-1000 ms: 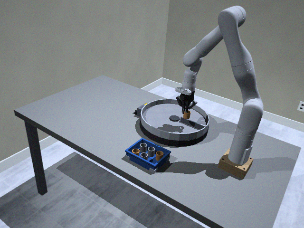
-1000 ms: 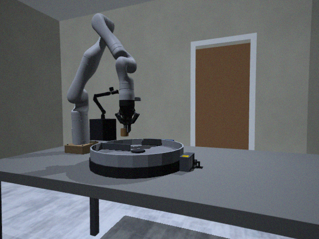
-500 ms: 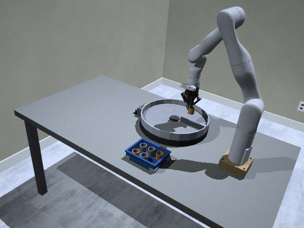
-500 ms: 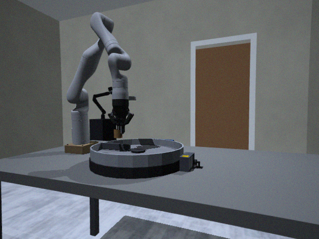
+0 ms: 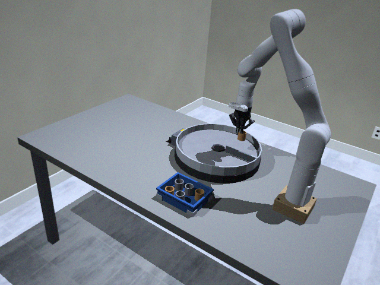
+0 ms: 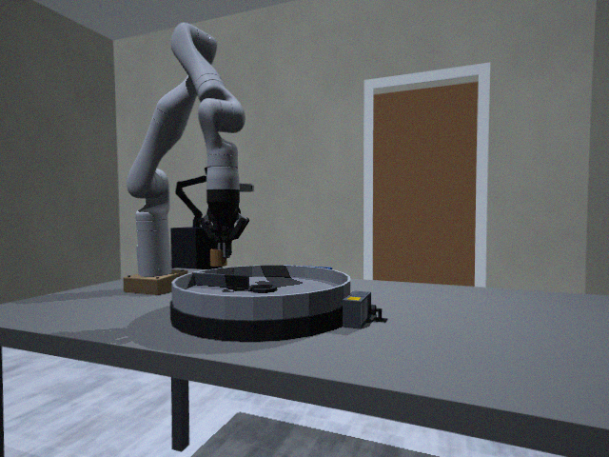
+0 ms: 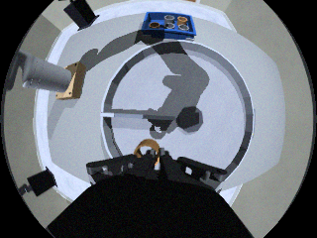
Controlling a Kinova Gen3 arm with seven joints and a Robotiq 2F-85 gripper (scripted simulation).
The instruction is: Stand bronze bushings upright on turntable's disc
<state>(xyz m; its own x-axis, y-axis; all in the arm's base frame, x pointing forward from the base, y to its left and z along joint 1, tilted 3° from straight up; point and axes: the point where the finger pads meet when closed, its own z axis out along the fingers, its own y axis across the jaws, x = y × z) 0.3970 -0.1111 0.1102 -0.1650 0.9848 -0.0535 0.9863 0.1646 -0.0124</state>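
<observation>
My gripper is now 60 mm short of the turntable disc, 70 mm to the right of it and 100 mm above it.
</observation>
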